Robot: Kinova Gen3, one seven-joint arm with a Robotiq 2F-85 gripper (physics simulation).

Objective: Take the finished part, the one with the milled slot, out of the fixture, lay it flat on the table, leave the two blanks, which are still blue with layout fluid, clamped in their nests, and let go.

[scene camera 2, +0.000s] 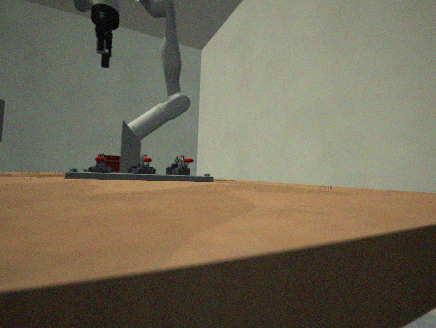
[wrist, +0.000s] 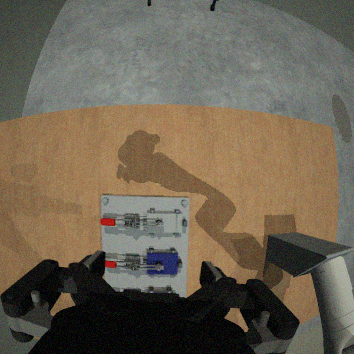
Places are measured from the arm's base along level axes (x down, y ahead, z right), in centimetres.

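Where they show: gripper, fingertip midpoint: (scene camera 2: 103, 60) (wrist: 152, 267); arm's base, link origin: (scene camera 2: 132, 133) (wrist: 325, 263).
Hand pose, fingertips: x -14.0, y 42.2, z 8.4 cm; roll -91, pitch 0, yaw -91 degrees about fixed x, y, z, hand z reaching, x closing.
Each offset is from my fingertips to the top centre of the thing. "pt": to the spot under its first point. Level surfaces: height alone.
The grey fixture plate (scene camera 2: 201, 178) (wrist: 145, 202) lies on the table. In the wrist view its far nest holds a pale grey piece @(dz -1.4, dx +30.8, dy -2.4 cm) (wrist: 171, 218), apparently the finished part, under a clamp with a red handle @(pt dz -2.3, dx +28.8, dy +11.5 cm) (wrist: 107, 221); its slot is not clear. The middle nest holds a blue blank @(dz -12.4, dx +30.3, dy -2.8 cm) (wrist: 171, 260) under a second clamp with a red handle @(pt dz -13.4, dx +28.2, dy +10.2 cm) (wrist: 110, 264). The nearest nest is mostly hidden by the gripper body, so its blank cannot be seen. My gripper (scene camera 2: 103, 58) (wrist: 152, 267) is open and empty, high above the fixture, pointing down.
The wooden table @(dx +33.9 cm) (scene camera 2: 215, 215) (wrist: 280, 165) carries the fixture and the arm's shadow. The arm's wedge-shaped base mount (scene camera 2: 131, 152) (wrist: 302, 250) stands behind the fixture in the scene view and at the right in the wrist view. A red object (scene camera 2: 114, 162) shows behind the fixture.
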